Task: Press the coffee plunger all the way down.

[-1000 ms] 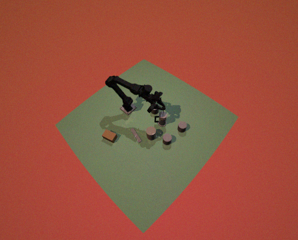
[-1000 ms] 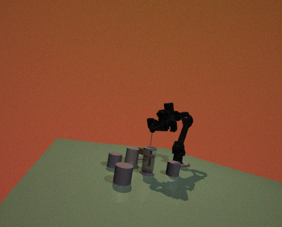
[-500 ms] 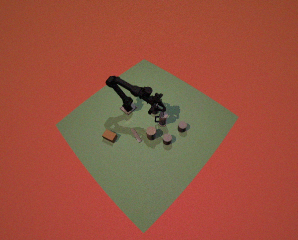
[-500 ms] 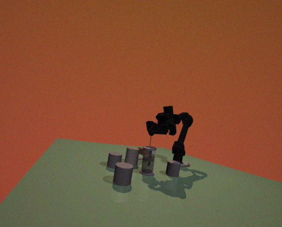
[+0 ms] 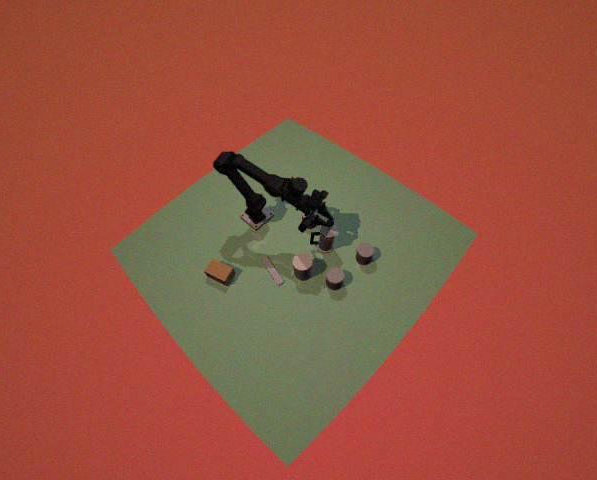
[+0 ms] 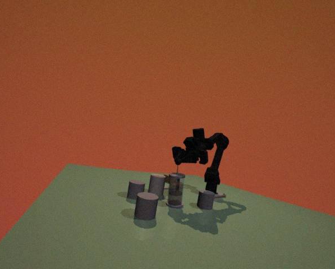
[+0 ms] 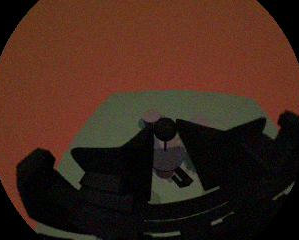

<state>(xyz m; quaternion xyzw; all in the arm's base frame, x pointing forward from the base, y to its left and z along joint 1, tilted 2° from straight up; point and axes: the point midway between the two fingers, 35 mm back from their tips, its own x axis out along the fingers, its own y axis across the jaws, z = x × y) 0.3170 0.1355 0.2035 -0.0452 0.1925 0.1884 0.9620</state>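
My gripper tip is 30 mm past the coffee press, 20 mm to the left of it and 100 mm above it. Round my gripper tip: flat grey strip 80 mm behind, 260 mm to the right, 190 mm below.
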